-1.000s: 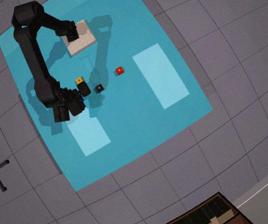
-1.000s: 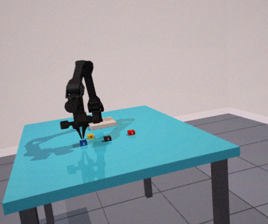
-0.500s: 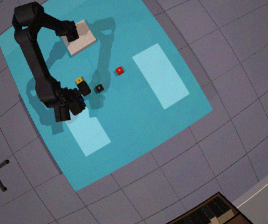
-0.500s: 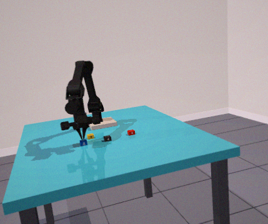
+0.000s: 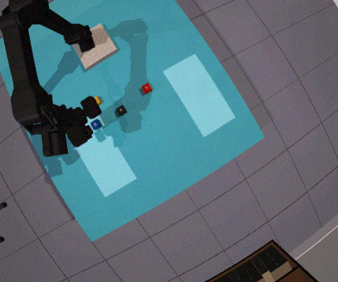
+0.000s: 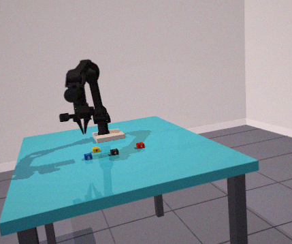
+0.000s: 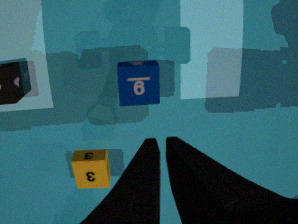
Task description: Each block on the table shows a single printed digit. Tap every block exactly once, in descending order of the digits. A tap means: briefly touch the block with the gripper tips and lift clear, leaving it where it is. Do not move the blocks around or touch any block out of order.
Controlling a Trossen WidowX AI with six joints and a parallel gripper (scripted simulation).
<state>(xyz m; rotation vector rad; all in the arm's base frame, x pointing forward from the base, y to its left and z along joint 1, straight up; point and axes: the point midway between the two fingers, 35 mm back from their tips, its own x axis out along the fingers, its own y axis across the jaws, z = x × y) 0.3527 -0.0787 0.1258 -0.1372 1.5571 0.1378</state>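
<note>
Now: gripper tip 12 cm to the right of the black block, 11 cm above it and 2 cm past it. Also, from my gripper tip: red block (25 cm to the left, 11 cm below, 6 cm behind); blue block (11 cm below); yellow block (11 cm below, 9 cm behind, 4 cm to the left).
</note>
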